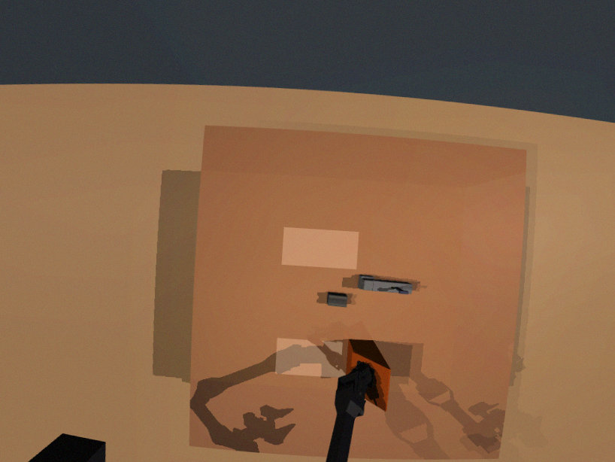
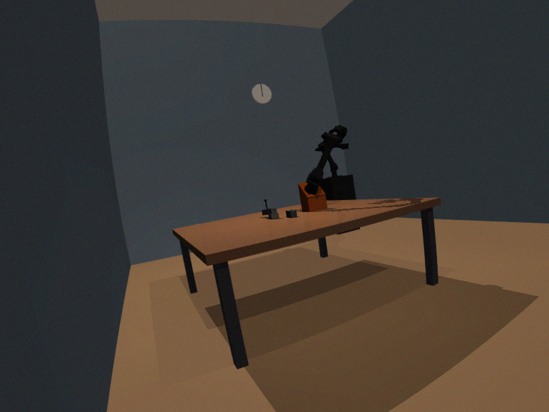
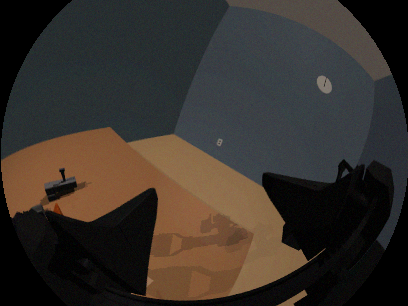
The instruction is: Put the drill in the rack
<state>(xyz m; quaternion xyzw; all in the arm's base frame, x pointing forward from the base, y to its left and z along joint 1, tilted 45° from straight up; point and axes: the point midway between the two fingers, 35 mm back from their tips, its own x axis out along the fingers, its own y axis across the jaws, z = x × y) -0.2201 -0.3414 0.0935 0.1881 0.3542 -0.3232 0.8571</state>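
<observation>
My gripper tip is now 49 cm short of the drill, 16 cm to the right of it and 38 cm above it. Also, from my gripper tip: dark block: 42 cm ahead, 31 cm to the left, 40 cm below.
</observation>
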